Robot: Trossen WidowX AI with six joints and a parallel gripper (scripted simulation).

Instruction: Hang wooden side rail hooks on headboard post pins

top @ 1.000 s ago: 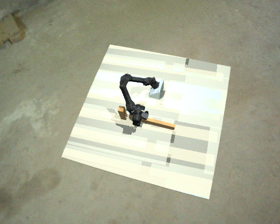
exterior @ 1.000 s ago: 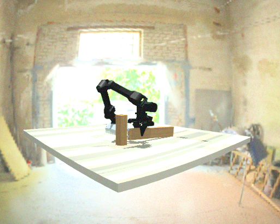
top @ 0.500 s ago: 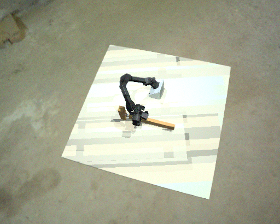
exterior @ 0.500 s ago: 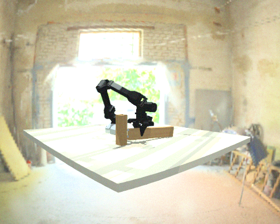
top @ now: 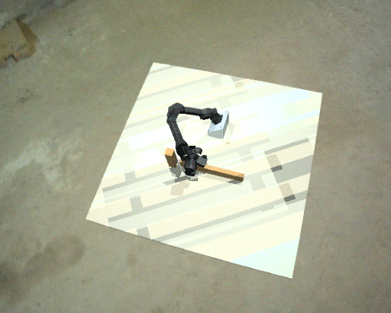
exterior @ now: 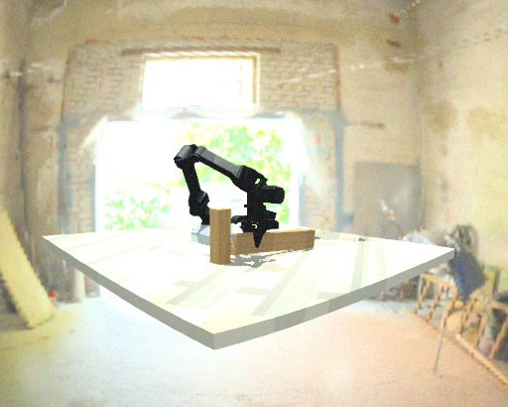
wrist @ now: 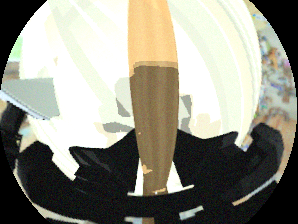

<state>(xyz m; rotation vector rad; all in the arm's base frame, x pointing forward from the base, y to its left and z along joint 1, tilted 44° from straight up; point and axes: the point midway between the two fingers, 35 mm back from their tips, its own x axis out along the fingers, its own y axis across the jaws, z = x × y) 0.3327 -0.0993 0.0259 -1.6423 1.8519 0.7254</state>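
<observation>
My gripper tip is now 15 cm to the left of the wooden headboard post, 4 cm below it and 1 cm past it.
</observation>
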